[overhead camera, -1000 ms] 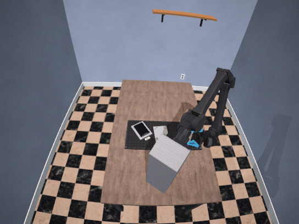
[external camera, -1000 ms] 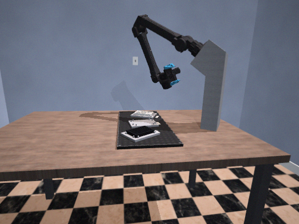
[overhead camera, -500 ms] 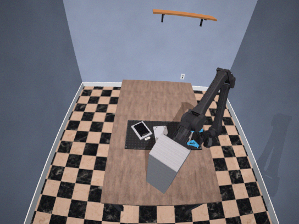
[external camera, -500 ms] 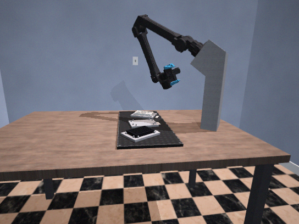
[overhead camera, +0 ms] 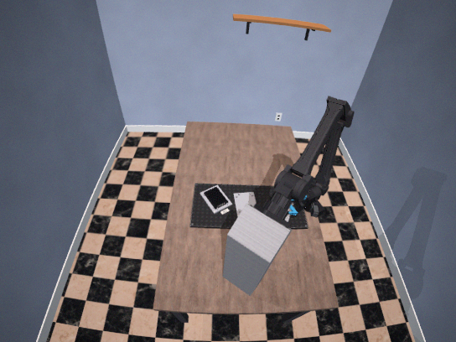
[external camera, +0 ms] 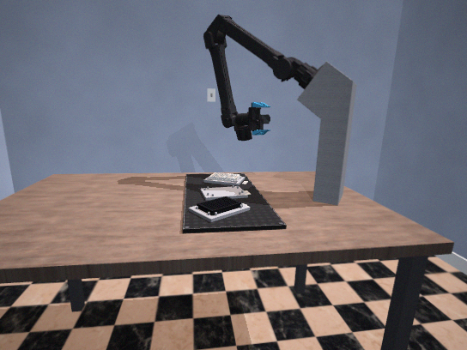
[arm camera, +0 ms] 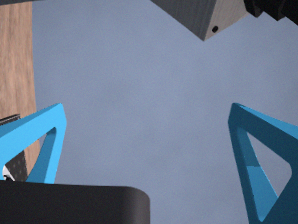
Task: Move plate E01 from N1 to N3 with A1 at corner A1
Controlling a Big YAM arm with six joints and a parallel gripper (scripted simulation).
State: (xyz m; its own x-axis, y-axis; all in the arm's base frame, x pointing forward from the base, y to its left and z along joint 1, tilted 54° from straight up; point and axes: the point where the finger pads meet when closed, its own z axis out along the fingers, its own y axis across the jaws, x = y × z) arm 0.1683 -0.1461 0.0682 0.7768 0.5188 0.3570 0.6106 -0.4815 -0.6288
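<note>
Right now my hand is 32 cm short of the black 96-well plate, 27 cm above it and 21 cm to the right of it. From my hand the other things lie so: white nest: 32 cm ahead, 28 cm below, 21 cm to the left; nest label: 29 cm below, 23 cm ahead, 19 cm to the left; white well plate: 27 cm below, 14 cm ahead, 12 cm to the right.
</note>
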